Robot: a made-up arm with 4 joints. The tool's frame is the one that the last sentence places.
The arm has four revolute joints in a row. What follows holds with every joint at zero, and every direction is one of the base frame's.
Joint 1 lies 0.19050 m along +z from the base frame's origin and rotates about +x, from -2.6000 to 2.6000 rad.
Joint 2 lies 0.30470 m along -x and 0.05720 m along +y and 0.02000 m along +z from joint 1 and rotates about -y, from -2.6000 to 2.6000 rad.
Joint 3 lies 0.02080 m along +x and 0.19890 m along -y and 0.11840 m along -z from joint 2 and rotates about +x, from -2.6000 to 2.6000 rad.
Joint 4 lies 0.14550 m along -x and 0.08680 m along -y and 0.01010 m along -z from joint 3 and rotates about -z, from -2.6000 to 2.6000 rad.
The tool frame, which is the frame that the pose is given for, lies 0.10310 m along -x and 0.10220 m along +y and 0.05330 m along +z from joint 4; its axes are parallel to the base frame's.
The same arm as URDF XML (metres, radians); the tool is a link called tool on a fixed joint. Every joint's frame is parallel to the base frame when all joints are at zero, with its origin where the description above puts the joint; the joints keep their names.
<robot name="arm">
<link name="base"/>
<link name="link1"/>
<link name="link2"/>
<link name="link3"/>
<link name="link4"/>
<link name="tool"/>
<joint name="joint 1" type="revolute"><parent link="base"/><child link="link1"/><origin xyz="0 0 0.1905"/><axis xyz="1 0 0"/><limit lower="-2.6" upper="2.6"/></joint>
<joint name="joint 2" type="revolute"><parent link="link1"/><child link="link2"/><origin xyz="-0.3047 0.0572 0.02"/><axis xyz="0 -1 0"/><limit lower="-2.6" upper="2.6"/></joint>
<joint name="joint 3" type="revolute"><parent link="link2"/><child link="link3"/><origin xyz="0.0208 -0.1989 -0.1184"/><axis xyz="1 0 0"/><limit lower="-2.6" upper="2.6"/></joint>
<joint name="joint 4" type="revolute"><parent link="link3"/><child link="link4"/><origin xyz="-0.1455 -0.0868 -0.0101"/><axis xyz="0 0 -1"/><limit lower="-2.6" upper="2.6"/></joint>
<joint name="tool_fixed" type="fixed"><parent link="link4"/><child link="tool"/><origin xyz="-0.1031 0.1022 0.0533"/></joint>
</robot>

